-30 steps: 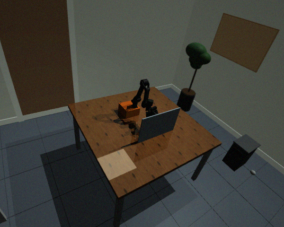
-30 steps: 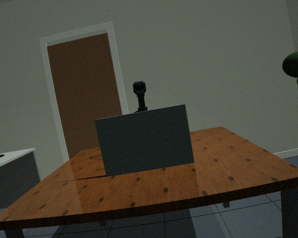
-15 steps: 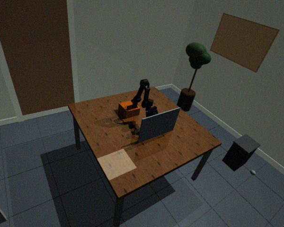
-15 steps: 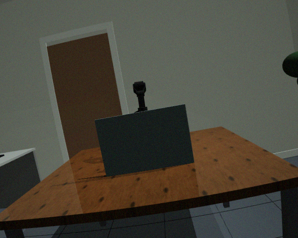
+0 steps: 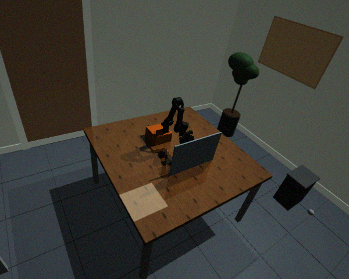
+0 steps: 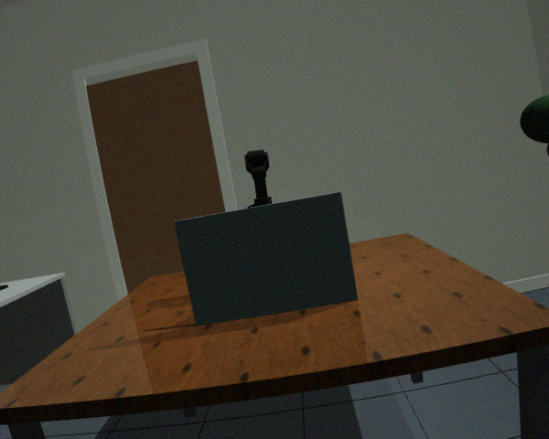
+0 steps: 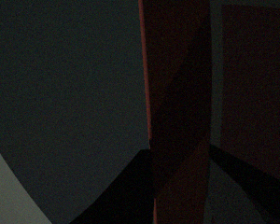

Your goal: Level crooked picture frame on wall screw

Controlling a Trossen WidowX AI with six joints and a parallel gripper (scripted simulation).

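Now: the picture frame 5 cm below my gripper tip, 2 cm to the left of it and 1 cm ahead of it. From my gripper tip the other things lie so: grey wall panel 7 cm below, 2 cm ahead.
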